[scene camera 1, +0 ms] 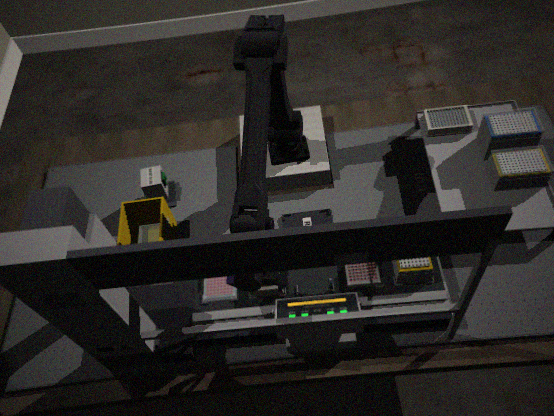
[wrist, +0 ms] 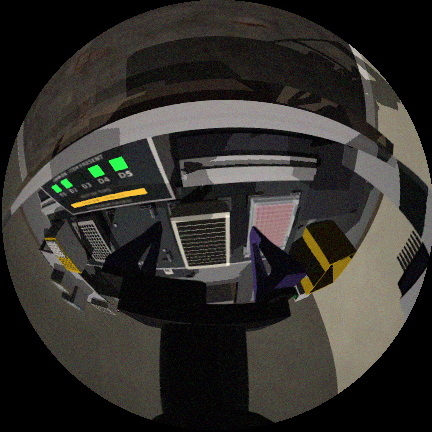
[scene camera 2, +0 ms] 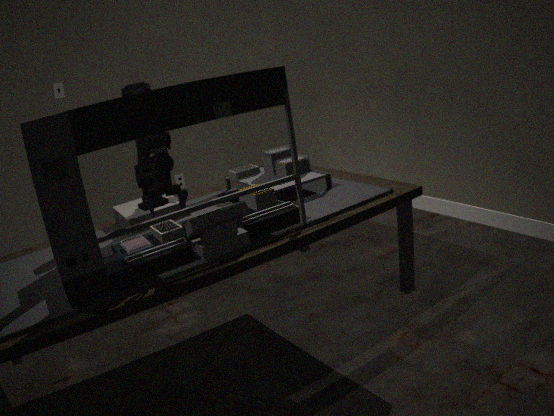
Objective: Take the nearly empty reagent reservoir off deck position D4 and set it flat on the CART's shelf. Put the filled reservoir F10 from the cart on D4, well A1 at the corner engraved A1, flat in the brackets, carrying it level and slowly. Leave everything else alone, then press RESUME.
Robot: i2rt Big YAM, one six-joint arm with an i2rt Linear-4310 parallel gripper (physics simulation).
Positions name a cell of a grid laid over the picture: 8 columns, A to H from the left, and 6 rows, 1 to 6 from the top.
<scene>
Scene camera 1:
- gantry beam: G4
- cart: G3
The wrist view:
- gripper: D4
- cart: A4
</scene>
